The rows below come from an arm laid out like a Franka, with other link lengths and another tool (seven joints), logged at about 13 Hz.
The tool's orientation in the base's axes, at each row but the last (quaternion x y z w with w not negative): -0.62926 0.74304 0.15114 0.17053; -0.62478 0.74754 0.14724 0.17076; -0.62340 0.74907 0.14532 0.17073; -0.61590 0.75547 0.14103 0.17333; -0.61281 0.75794 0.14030 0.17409; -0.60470 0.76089 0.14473 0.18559; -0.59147 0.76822 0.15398 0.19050; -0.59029 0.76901 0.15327 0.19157; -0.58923 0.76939 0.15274 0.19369; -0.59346 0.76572 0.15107 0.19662; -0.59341 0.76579 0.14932 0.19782; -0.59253 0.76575 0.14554 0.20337; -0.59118 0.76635 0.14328 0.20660
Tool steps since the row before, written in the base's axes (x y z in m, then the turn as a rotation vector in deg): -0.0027 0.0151 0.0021 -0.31 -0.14 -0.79; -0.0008 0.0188 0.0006 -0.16 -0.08 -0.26; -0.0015 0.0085 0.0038 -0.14 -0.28 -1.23; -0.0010 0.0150 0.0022 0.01 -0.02 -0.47; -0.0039 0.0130 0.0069 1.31 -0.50 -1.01; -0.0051 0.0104 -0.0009 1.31 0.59 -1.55; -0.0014 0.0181 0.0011 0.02 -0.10 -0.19; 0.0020 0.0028 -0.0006 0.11 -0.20 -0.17; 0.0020 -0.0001 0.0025 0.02 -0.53 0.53; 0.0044 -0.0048 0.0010 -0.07 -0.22 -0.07; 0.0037 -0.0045 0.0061 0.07 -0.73 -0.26; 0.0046 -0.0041 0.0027 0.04 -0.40 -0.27; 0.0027 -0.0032 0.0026 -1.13 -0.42 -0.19
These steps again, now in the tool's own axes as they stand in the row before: -0.0139 0.0051 0.0046 0.52 0.28 0.63; -0.0168 0.0041 0.0076 0.21 0.14 0.19; -0.0089 0.0030 0.0001 0.81 0.08 0.98; -0.0140 0.0040 0.0043 0.22 -0.01 0.42; -0.0137 0.0065 -0.0010 0.63 -1.38 0.82; -0.0076 0.0073 0.0049 -0.06 -1.14 1.78; -0.0156 0.0059 0.0072 0.17 -0.05 0.12; -0.0026 -0.0012 0.0020 0.23 -0.16 0.07; -0.0016 -0.0019 -0.0020 0.19 -0.15 -0.71; 0.0026 -0.0055 -0.0026 0.24 0.01 -0.05; 0.0001 -0.0047 -0.0070 0.73 -0.25 -0.10; 0.0012 -0.0055 -0.0036 0.46 -0.14 0.06; 0.0009 -0.0035 -0.0034 0.69 0.99 -0.20
